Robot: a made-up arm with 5 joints.
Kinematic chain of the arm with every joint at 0, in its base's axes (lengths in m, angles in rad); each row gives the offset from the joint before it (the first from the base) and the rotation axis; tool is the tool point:
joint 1: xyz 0 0 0.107 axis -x
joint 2: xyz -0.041 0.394 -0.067 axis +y
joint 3: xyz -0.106 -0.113 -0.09 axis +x
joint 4: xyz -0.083 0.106 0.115 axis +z
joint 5: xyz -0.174 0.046 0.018 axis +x
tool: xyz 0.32 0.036 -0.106
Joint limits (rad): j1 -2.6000..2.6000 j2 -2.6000..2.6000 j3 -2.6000..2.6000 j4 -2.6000..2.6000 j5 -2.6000..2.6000
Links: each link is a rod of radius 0.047 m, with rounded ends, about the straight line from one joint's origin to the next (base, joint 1, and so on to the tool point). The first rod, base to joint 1, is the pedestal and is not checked.
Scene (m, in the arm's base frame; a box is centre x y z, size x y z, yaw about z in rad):
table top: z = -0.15
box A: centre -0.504 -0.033 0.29 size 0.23 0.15 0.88 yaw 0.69
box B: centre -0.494 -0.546 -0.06 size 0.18 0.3 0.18 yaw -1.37
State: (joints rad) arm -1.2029 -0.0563 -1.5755 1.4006 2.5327
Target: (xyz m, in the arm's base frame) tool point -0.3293 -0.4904 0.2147
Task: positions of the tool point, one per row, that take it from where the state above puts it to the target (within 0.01 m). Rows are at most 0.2 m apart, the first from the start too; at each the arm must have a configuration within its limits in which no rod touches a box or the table.
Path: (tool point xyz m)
1: -0.2463 0.5183 0.5571
2: -0.2235 0.4114 0.6621
3: -0.1945 0.2735 0.7411
4: -0.1608 0.1114 0.7831
5: -0.1240 -0.0636 0.7787
6: -0.2466 -0.1359 0.7501
7: -0.3473 -0.2189 0.6807
8: -0.4110 -0.3053 0.5785
9: -0.4287 -0.3857 0.4567
10: -0.3992 -0.4502 0.3306
11: -0.3293 -0.4904 0.2147

